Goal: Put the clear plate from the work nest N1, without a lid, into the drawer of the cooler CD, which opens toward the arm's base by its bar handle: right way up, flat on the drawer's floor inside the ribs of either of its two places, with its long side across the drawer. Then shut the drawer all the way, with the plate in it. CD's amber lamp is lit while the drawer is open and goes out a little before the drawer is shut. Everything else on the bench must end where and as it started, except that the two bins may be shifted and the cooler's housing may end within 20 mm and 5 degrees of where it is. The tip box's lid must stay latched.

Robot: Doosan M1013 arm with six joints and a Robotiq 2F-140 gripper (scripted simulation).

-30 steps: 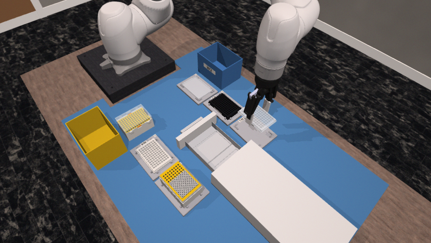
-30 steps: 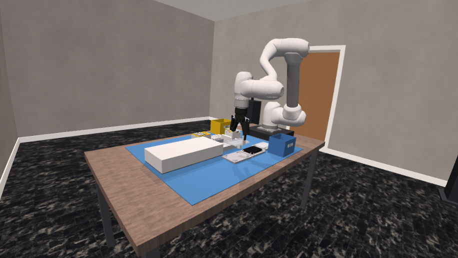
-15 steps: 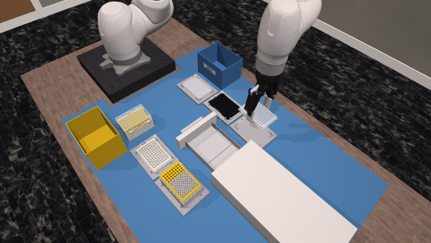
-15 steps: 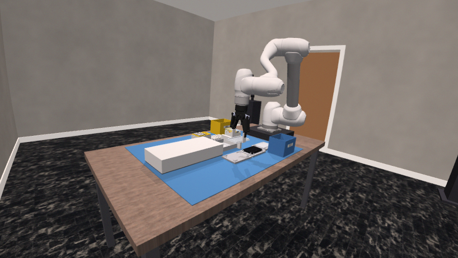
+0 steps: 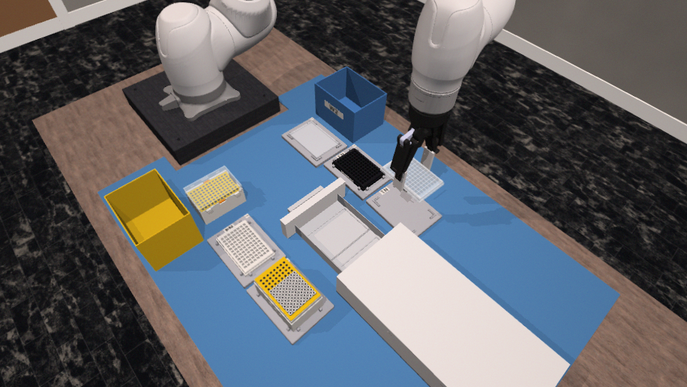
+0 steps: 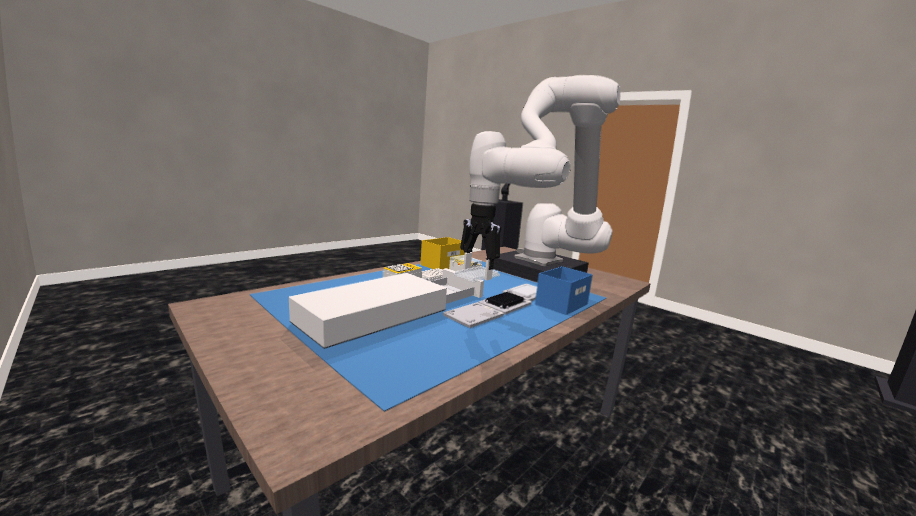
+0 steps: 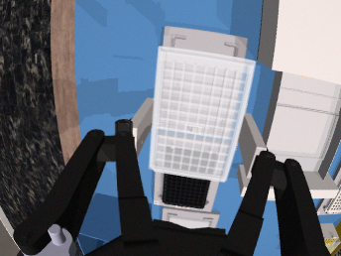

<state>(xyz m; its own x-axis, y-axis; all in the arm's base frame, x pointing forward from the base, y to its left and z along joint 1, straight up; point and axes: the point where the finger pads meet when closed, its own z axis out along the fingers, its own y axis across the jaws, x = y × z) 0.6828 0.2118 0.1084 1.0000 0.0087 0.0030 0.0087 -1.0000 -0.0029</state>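
The drawer lies 1 cm behind my hand, 18 cm to the right of it and 14 cm below it. The rest, counted from my hand: black plate (17 cm behind, 1 cm to the right, 14 cm below); then work nest N1 (16 cm below); then clear plate (2 cm below).
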